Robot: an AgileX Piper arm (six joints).
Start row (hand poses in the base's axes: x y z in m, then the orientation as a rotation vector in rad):
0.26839 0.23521 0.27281 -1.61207 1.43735 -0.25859
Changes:
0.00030 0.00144 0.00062 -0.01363 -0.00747 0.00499
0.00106 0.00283 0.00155 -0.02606 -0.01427 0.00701
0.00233 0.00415 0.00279 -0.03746 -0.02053 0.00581
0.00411 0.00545 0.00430 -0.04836 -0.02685 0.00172
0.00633 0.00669 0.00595 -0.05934 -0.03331 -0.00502
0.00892 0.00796 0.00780 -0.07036 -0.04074 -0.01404
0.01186 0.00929 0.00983 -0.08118 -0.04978 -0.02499
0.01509 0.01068 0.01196 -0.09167 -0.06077 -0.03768
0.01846 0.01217 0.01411 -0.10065 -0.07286 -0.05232
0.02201 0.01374 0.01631 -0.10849 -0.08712 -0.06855
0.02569 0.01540 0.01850 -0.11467 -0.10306 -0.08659
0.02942 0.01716 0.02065 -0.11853 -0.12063 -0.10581
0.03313 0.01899 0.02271 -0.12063 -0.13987 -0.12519
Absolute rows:
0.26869 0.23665 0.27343 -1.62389 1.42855 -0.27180
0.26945 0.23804 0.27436 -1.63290 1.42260 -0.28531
0.27072 0.23936 0.27560 -1.63904 1.41963 -0.29949
0.27250 0.24066 0.27711 -1.64275 1.41897 -0.31504
0.27472 0.24190 0.27876 -1.64460 1.42039 -0.33231
0.27731 0.24317 0.28061 -1.64451 1.42292 -0.35169
0.28025 0.24450 0.28264 -1.64226 1.42573 -0.37328
0.28348 0.24589 0.28477 -1.63772 1.42838 -0.39711
0.28685 0.24738 0.28692 -1.63010 1.43159 -0.42172
0.29040 0.24895 0.28912 -1.61952 1.43422 -0.44795
0.29408 0.25061 0.29131 -1.60558 1.43677 -0.47513
0.29781 0.25237 0.29346 -1.58822 1.43869 -0.50227
0.30152 0.25420 0.29552 -1.56860 1.43912 -0.52921

